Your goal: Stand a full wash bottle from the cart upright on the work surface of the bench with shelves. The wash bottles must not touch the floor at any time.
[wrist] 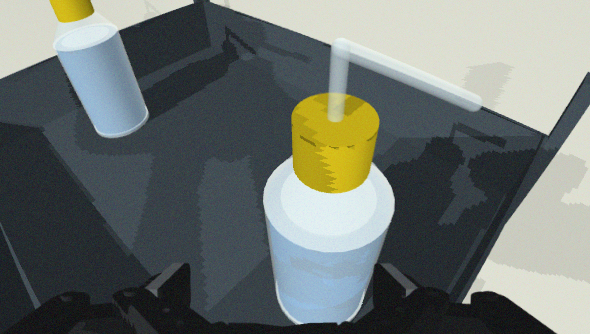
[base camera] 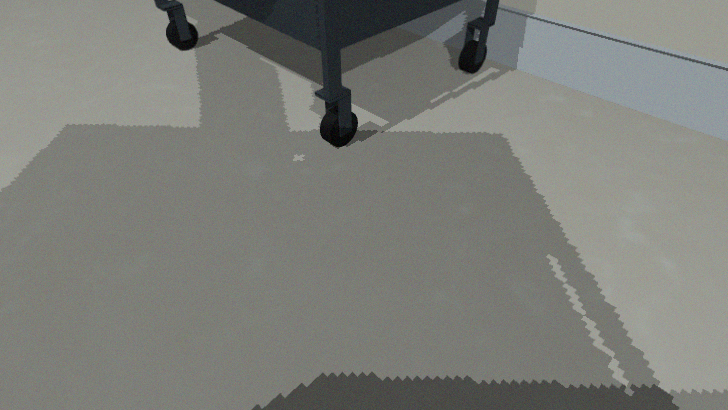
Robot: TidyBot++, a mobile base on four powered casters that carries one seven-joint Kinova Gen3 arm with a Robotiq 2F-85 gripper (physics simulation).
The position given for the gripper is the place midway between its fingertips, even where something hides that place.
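The gripper [wrist: 282, 284] appears in the wrist view, and so does a dark cart [wrist: 98, 215].
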